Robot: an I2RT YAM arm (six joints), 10 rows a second.
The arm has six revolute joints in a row. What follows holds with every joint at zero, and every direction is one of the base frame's. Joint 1 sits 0.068 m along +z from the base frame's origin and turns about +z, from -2.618 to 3.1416 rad. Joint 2 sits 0.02 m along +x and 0.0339 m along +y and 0.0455 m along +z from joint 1 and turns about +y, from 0 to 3.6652 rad. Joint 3 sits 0.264 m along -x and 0.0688 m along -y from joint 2 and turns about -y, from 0 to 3.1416 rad. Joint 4 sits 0.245 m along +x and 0.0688 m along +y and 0.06 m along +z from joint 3 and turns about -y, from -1.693 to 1.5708 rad. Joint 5 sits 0.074 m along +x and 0.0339 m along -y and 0.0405 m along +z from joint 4 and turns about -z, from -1.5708 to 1.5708 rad. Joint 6 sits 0.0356 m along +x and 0.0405 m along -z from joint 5 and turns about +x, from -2.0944 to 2.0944 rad. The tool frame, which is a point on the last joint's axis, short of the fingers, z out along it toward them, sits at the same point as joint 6; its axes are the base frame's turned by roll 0, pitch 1.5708 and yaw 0 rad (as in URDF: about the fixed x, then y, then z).
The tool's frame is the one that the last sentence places.
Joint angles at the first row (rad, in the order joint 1, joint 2, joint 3, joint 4, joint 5, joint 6):
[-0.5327, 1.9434, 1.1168, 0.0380, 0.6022, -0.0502]
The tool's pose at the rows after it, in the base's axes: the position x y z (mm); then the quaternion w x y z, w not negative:
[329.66, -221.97, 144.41, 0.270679, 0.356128, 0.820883, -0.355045]
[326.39, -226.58, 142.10, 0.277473, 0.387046, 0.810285, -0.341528]
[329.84, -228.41, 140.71, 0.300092, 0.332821, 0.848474, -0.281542]
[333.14, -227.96, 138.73, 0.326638, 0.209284, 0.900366, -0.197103]
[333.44, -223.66, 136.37, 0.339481, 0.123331, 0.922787, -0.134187]
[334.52, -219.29, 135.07, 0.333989, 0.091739, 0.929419, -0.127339]
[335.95, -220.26, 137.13, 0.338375, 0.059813, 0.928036, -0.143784]
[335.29, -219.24, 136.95, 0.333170, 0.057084, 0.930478, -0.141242]
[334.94, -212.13, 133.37, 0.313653, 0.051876, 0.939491, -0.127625]
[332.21, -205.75, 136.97, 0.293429, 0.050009, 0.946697, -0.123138]
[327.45, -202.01, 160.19, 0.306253, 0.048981, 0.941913, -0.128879]
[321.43, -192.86, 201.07, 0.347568, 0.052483, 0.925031, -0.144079]
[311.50, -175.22, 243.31, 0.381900, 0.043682, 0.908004, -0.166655]
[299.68, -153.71, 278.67, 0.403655, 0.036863, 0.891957, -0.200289]
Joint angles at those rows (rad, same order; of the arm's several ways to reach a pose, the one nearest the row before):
[-0.5419, 1.9434, 1.1168, 0.0093, 0.6014, 0.0326]
[-0.5572, 1.9480, 1.1168, 0.0040, 0.5873, 0.0994]
[-0.5705, 1.9507, 1.1168, 0.0296, 0.4076, 0.0109]
[-0.5888, 1.9530, 1.1168, 0.0399, 0.1284, -0.1844]
[-0.5961, 1.9530, 1.1167, 0.0109, -0.0589, -0.3073]
[-0.5877, 1.9530, 1.1168, -0.0074, -0.0834, -0.3592]
[-0.5877, 1.9518, 1.1172, 0.0132, -0.0830, -0.4263]
[-0.5865, 1.9499, 1.1179, -0.0021, -0.0837, -0.4317]
[-0.5720, 1.9499, 1.1179, -0.0521, -0.0830, -0.4320]
[-0.5606, 1.9293, 1.1187, -0.1154, -0.0666, -0.4328]
[-0.5591, 1.8587, 1.1187, -0.1562, -0.0681, -0.4313]
[-0.5469, 1.7405, 1.1186, -0.1798, -0.0677, -0.4061]
[-0.5167, 1.6089, 1.1187, -0.2218, -0.0433, -0.4007]
[-0.4713, 1.4895, 1.1187, -0.2653, 0.0246, -0.4011]

